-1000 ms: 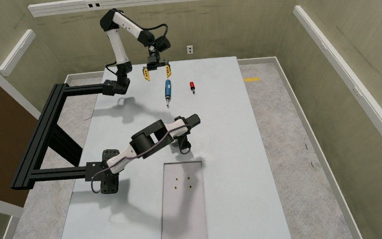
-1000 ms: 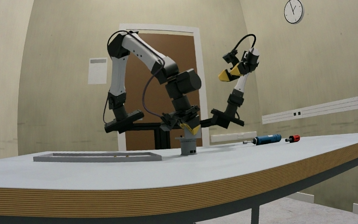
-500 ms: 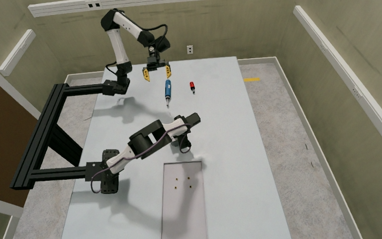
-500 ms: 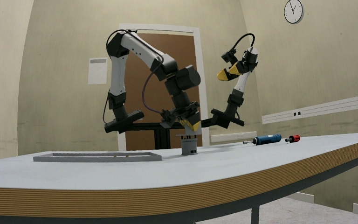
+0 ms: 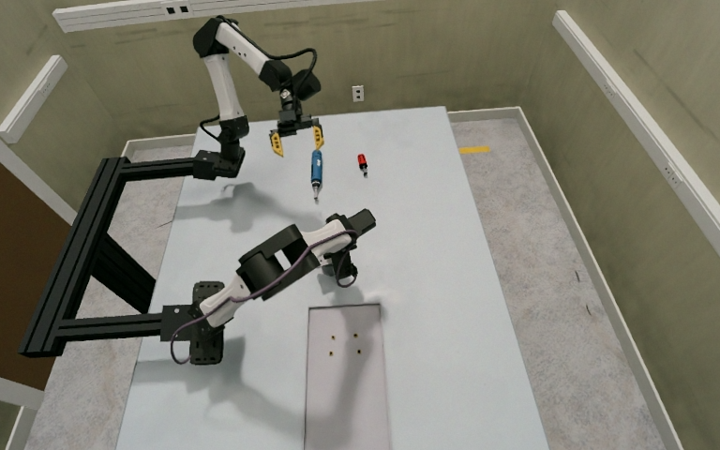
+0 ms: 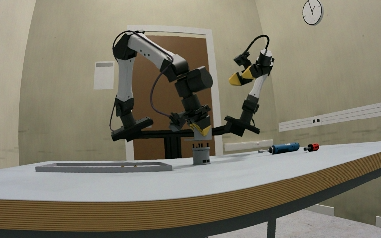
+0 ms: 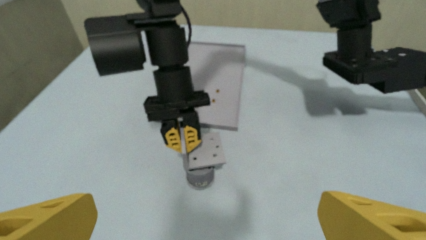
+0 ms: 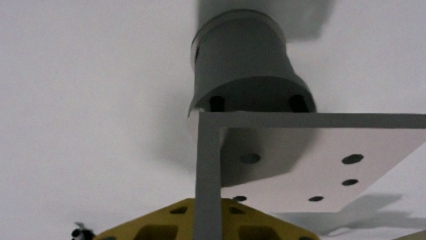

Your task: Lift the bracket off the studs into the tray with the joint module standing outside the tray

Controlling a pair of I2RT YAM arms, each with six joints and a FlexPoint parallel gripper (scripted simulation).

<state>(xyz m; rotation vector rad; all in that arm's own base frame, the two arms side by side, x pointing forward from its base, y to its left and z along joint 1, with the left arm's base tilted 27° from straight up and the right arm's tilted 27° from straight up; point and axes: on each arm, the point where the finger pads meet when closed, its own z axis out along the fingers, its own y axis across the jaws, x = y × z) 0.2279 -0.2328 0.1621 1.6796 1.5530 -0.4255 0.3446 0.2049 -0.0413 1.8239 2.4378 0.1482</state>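
Observation:
My right gripper is now 35 cm to the left of the tray and 10 cm above it. The rest, counted from my right hand: grey bracket (3 cm behind, 1 cm to the right, 1 cm below); small red tool (13 cm ahead, 42 cm to the left, 9 cm below); round joint module (3 cm behind, 7 cm below).

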